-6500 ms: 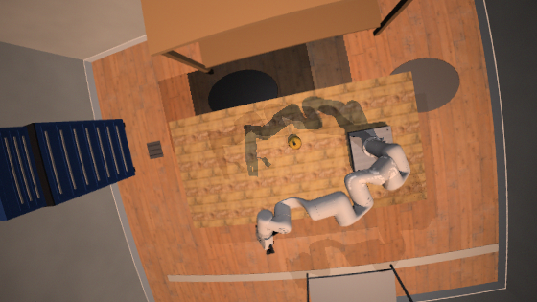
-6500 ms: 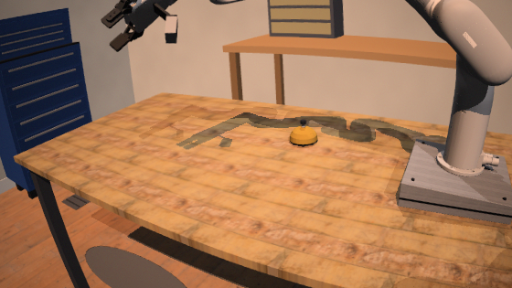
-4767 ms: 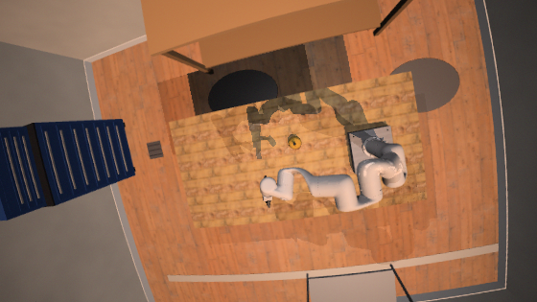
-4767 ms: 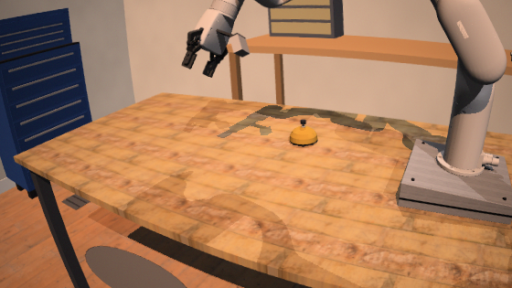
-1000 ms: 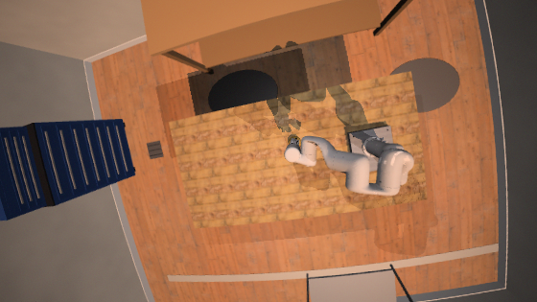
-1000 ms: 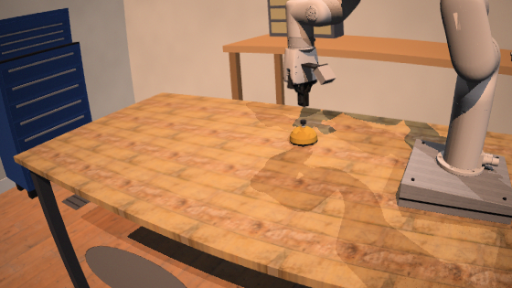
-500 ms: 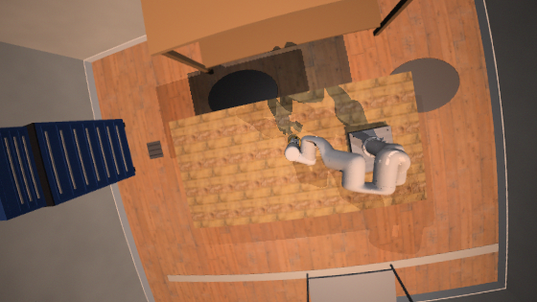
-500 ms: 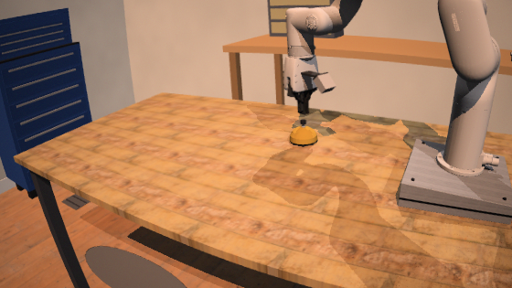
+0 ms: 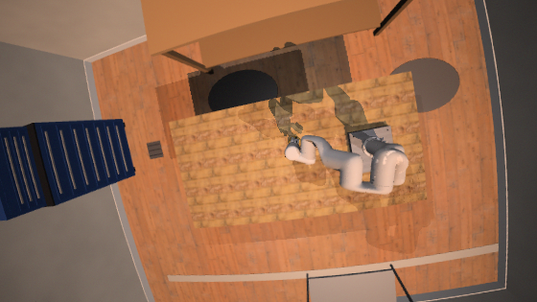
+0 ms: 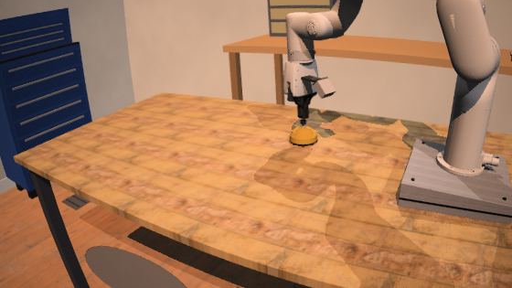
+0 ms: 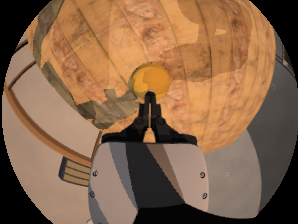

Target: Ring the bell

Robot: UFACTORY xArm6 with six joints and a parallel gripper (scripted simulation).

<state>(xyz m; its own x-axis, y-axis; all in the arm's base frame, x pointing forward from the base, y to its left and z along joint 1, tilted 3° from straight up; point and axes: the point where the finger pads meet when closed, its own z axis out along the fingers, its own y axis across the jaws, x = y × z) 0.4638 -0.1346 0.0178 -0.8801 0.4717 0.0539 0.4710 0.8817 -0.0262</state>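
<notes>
Now: the dark button 40 mm below my hand. Also, from my hand: bell: 50 mm below.
</notes>
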